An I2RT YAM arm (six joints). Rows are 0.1 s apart.
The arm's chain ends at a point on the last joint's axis. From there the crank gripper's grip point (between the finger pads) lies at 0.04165 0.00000 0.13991 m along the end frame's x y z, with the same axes.
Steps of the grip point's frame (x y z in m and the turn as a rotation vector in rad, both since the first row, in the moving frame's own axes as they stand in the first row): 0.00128, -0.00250, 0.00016, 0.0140, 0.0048, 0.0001; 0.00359, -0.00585, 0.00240, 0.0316, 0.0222, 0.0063; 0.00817, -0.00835, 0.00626, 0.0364, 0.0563, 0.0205; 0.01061, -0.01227, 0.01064, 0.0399, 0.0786, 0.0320; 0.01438, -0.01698, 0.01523, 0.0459, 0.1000, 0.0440; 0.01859, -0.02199, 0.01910, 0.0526, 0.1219, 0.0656; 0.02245, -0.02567, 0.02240, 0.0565, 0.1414, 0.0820; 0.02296, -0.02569, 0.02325, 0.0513, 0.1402, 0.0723; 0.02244, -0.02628, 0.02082, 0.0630, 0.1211, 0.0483; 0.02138, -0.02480, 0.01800, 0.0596, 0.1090, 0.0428; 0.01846, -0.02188, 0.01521, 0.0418, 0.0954, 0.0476
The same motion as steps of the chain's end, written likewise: 0.00061, -0.00055, 0.00038, 0.0140, 0.0048, 0.0001; 0.00048, -0.00172, 0.00342, 0.0316, 0.0222, 0.0063; 0.00032, -0.00424, 0.00890, 0.0364, 0.0563, 0.0205; -0.00031, -0.00827, 0.01443, 0.0399, 0.0786, 0.0320; 0.00053, -0.01280, 0.02019, 0.0459, 0.1000, 0.0440; 0.00175, -0.01807, 0.02532, 0.0526, 0.1219, 0.0656; 0.00300, -0.02218, 0.02978, 0.0565, 0.1414, 0.0820; 0.00369, -0.02240, 0.03054, 0.0513, 0.1402, 0.0723; 0.00570, -0.02007, 0.02708, 0.0630, 0.1211, 0.0483; 0.00628, -0.01872, 0.02355, 0.0596, 0.1090, 0.0428; 0.00524, -0.01842, 0.01989, 0.0418, 0.0954, 0.0476
